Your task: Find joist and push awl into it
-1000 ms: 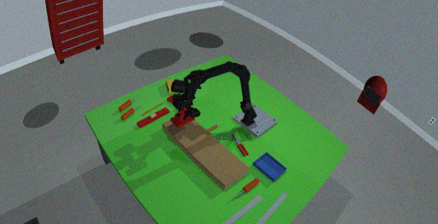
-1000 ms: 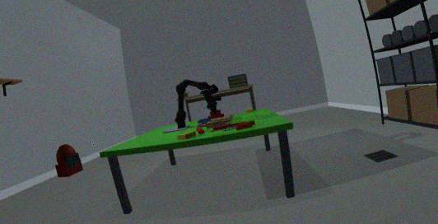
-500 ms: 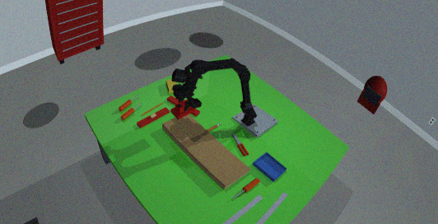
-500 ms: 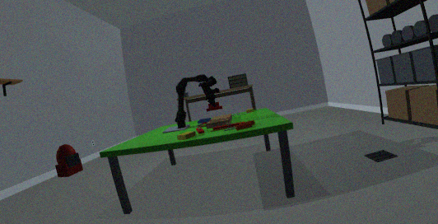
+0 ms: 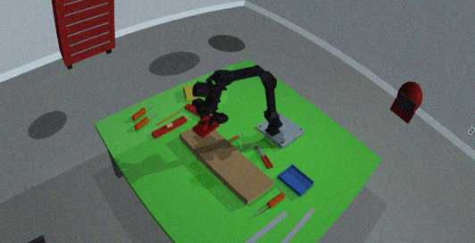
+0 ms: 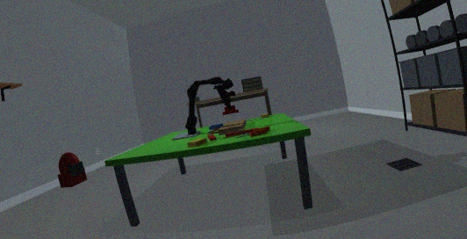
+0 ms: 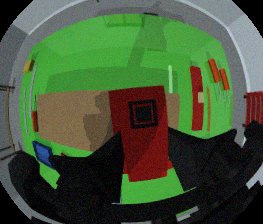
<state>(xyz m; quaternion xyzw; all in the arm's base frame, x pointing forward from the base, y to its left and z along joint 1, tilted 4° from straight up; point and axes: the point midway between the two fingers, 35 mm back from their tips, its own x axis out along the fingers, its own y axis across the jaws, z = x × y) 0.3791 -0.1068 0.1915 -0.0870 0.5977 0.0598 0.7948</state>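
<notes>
Now: the blue tray 25 cm behind my gripper tip, 45 cm to the left of it and 15 cm below it. From my gripper tip the other things lie so: stud finder (1 cm ahead, 2 cm above); awl (20 cm behind, 4 cm to the left, 15 cm below).
</notes>
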